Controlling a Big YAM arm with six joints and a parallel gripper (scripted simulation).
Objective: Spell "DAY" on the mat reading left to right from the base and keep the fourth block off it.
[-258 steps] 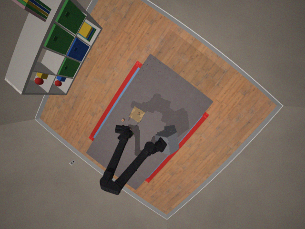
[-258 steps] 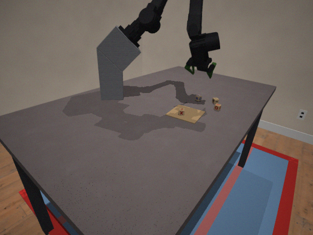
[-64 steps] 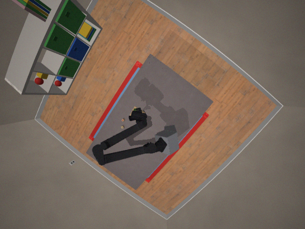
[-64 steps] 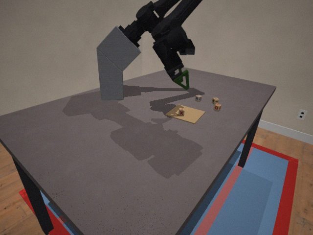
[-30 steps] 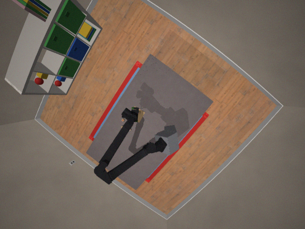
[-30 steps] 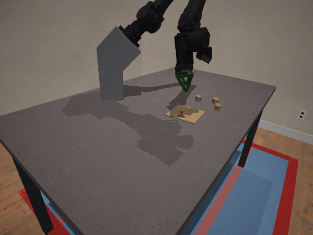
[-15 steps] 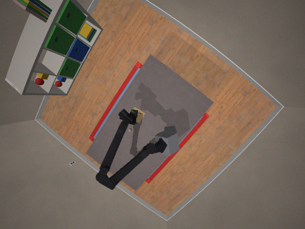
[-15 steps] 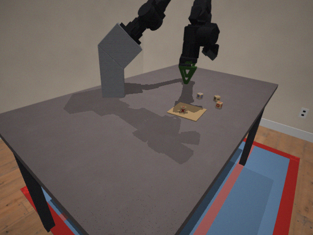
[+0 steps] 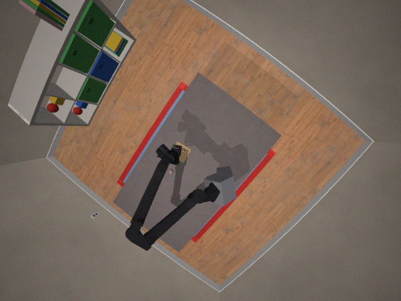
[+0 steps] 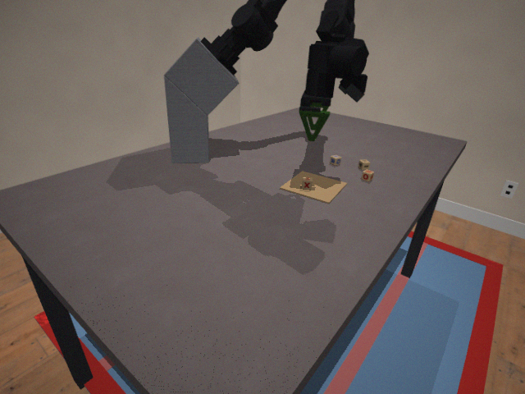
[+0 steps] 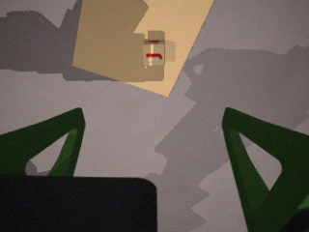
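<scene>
The wooden block is 14 cm below my hand. From my hand the other things lie so: tan mat 15 cm below, 3 cm to the left, 1 cm ahead.
</scene>
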